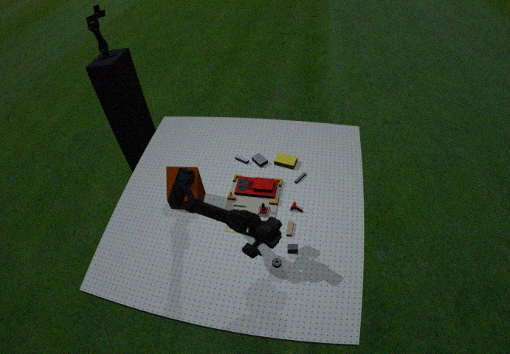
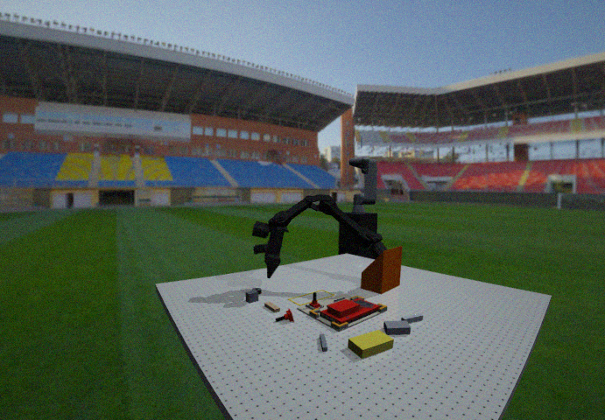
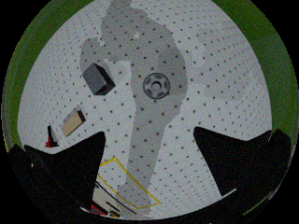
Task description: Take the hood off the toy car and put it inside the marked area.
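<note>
The tan piece lies 150 mm to the left of my gripper tip, 70 mm below it and 70 mm ahead of it. Round my gripper tip: yellow block (560 mm to the left, 70 mm below).
</note>
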